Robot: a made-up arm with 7 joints. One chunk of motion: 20 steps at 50 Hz.
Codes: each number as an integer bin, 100 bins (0 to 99) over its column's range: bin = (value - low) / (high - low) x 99, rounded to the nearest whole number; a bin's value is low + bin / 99 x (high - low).
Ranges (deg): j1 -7..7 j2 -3..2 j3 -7..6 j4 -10..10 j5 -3..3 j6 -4..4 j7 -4..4
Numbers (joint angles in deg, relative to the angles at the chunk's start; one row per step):
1: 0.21 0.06 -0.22 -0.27 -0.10 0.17 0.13
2: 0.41 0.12 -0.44 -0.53 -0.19 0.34 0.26
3: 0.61 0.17 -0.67 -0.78 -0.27 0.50 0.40
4: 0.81 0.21 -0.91 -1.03 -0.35 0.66 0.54
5: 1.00 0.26 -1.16 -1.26 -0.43 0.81 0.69
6: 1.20 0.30 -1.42 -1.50 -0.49 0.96 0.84
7: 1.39 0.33 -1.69 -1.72 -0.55 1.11 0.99
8: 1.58 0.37 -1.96 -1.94 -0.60 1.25 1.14
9: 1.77 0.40 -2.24 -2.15 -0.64 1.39 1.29
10: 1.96 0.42 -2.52 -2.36 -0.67 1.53 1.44
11: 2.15 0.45 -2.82 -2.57 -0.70 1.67 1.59
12: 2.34 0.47 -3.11 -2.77 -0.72 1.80 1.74
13: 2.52 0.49 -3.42 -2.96 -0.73 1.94 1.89
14: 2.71 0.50 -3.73 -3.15 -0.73 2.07 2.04
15: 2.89 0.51 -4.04 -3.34 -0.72 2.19 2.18
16: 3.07 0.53 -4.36 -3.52 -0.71 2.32 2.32
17: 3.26 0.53 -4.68 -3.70 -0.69 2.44 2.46
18: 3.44 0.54 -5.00 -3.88 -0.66 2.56 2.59
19: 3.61 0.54 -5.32 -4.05 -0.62 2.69 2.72
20: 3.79 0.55 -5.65 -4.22 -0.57 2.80 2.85
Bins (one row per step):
1: 51 61 52 48 48 52 51
2: 52 62 50 47 46 54 53
3: 54 63 48 46 45 56 54
4: 55 64 46 44 44 58 56
5: 57 65 44 43 42 60 58
6: 58 65 42 42 41 61 60
7: 59 66 40 41 40 63 62
8: 61 67 38 40 40 65 64
9: 62 67 36 39 39 67 65
10: 63 68 34 38 38 68 67
11: 65 68 32 37 38 70 69
12: 66 69 30 36 38 72 71
13: 67 69 27 35 37 74 73
14: 69 69 25 34 37 75 75
15: 70 69 23 33 38 77 76
16: 71 70 20 32 38 78 78
17: 73 70 18 31 38 80 80
18: 74 70 15 30 39 81 82
19: 75 70 13 29 39 83 83
20: 76 70 10 29 40 84 85

